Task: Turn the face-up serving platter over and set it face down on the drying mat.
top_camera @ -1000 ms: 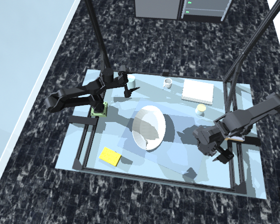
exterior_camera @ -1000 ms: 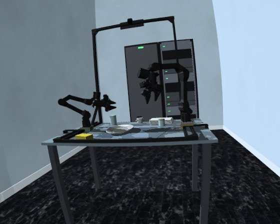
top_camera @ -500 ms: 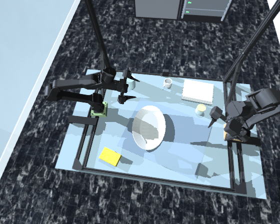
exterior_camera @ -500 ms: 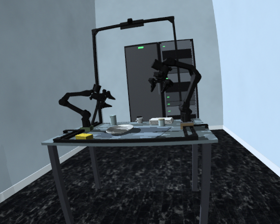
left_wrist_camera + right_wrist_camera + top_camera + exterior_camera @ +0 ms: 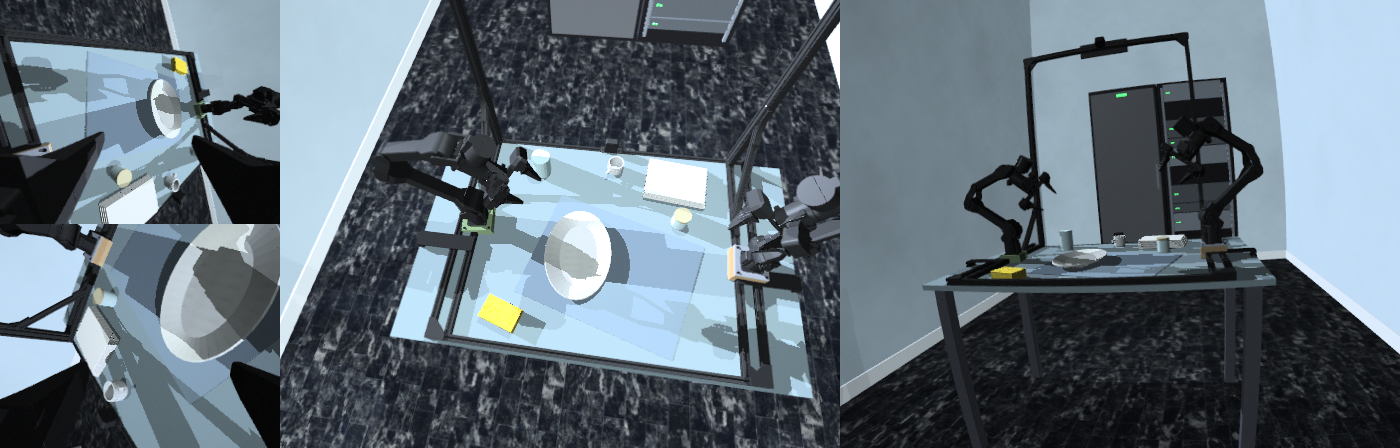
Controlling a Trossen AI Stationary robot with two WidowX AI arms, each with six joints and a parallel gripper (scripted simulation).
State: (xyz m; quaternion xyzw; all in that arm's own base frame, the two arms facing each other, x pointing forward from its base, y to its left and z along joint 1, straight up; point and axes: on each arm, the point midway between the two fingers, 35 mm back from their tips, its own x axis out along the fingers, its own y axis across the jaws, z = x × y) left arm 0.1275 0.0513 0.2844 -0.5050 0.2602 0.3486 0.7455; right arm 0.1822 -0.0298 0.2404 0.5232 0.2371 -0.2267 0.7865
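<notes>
Right now the white oval serving platter is 260 mm below my right hand, 170 mm to the left of it and 70 mm ahead of it. The rest, counted from my right hand: white folded stack: 460 mm to the left, 260 mm below, 260 mm behind; then blue drying mat: 280 mm to the left, 280 mm below, 90 mm ahead; then white mug: 280 mm behind, 250 mm below, 240 mm to the left.
The white oval serving platter is 10 mm ahead of my left hand, 400 mm to the right of it and 320 mm below it. The rest, counted from my left hand: white folded stack 320 mm behind, 110 mm to the right, 320 mm below; blue drying mat 30 mm ahead, 290 mm to the right, 340 mm below; white mug 340 mm behind, 330 mm to the right, 310 mm below.
</notes>
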